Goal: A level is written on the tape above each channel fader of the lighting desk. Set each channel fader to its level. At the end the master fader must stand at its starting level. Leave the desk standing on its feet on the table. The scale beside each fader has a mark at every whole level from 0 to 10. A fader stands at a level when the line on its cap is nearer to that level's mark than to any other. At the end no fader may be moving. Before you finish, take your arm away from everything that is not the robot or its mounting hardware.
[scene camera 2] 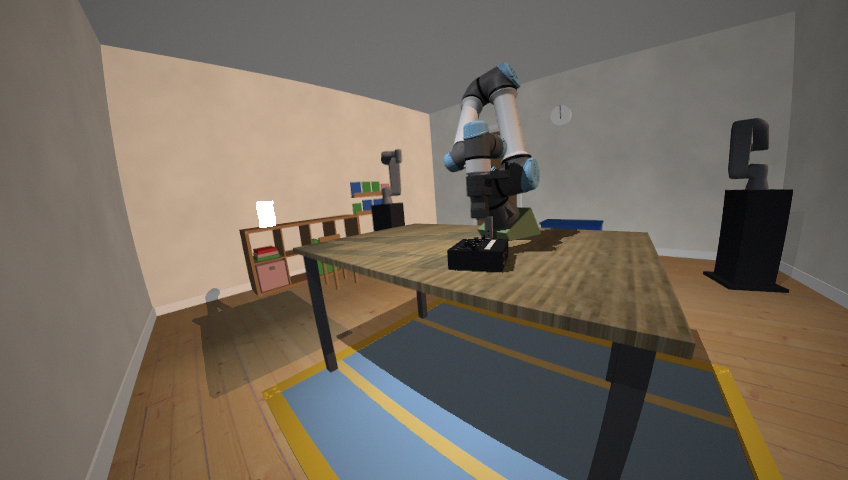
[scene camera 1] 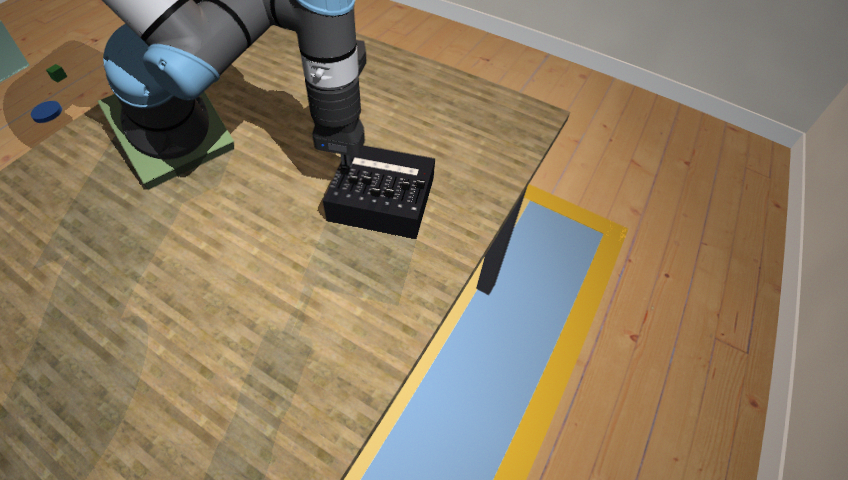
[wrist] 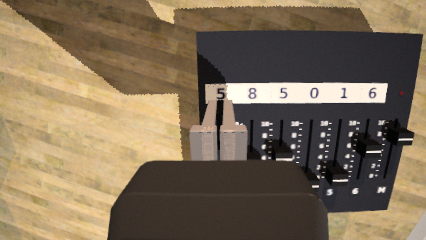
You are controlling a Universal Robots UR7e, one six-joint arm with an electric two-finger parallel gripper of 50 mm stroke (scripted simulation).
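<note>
My gripper (scene camera 1: 348, 162) is visible; scene camera 2 also shows the gripper (scene camera 2: 489, 237), as does the wrist view, with the gripper (wrist: 220, 115).
</note>
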